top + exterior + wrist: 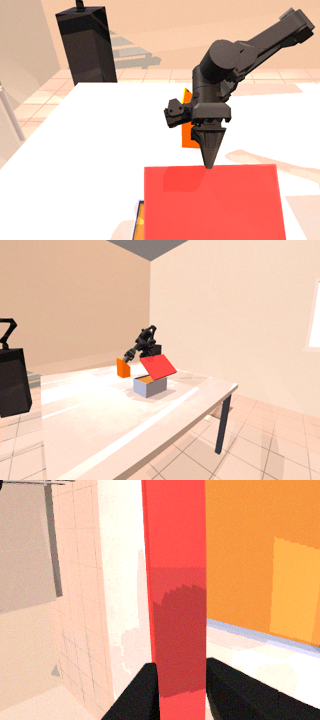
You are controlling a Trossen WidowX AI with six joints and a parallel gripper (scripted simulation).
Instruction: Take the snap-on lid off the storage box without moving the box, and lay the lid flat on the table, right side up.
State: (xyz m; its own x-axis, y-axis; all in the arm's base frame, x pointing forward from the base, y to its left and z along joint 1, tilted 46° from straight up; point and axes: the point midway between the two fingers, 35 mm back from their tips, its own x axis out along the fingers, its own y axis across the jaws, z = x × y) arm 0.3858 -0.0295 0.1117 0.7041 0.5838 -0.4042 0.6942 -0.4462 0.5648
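The lid is 6 cm ahead of my gripper tip, 5 cm below it and 1 cm to the left of it. From my gripper tip the other things lie so: grey storage box (19 cm below, 5 cm to the right, 4 cm ahead).
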